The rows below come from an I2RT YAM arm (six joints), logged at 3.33 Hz.
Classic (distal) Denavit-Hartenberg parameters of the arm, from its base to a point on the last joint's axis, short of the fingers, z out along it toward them. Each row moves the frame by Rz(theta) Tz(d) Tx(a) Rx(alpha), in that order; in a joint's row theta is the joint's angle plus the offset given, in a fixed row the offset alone. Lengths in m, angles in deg.
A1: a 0.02; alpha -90; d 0.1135; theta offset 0
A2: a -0.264; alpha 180; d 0; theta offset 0
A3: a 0.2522; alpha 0; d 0; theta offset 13.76
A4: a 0.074; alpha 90; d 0; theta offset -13.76
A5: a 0; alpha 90; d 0; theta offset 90
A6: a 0; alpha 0; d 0.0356; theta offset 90
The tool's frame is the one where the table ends.
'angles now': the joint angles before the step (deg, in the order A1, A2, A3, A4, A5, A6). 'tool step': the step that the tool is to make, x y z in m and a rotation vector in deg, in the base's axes. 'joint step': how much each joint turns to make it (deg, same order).
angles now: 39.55, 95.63, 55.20, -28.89, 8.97, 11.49
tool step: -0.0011, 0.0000, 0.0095, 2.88, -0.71, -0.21
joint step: -0.05, -1.84, 0.01, 0.42, -1.58, 0.81
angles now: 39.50, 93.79, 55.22, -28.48, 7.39, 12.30
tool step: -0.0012, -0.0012, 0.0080, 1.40, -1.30, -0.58
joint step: -0.03, -1.66, -0.11, 0.27, -0.01, 0.61
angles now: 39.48, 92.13, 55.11, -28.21, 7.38, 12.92
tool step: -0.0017, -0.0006, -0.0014, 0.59, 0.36, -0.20
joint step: 0.06, -0.25, -0.60, 0.39, -0.51, 0.52
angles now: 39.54, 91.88, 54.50, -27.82, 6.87, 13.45
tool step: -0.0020, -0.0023, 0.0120, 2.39, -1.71, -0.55
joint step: -0.15, -2.54, -0.18, 0.40, -0.51, 0.69
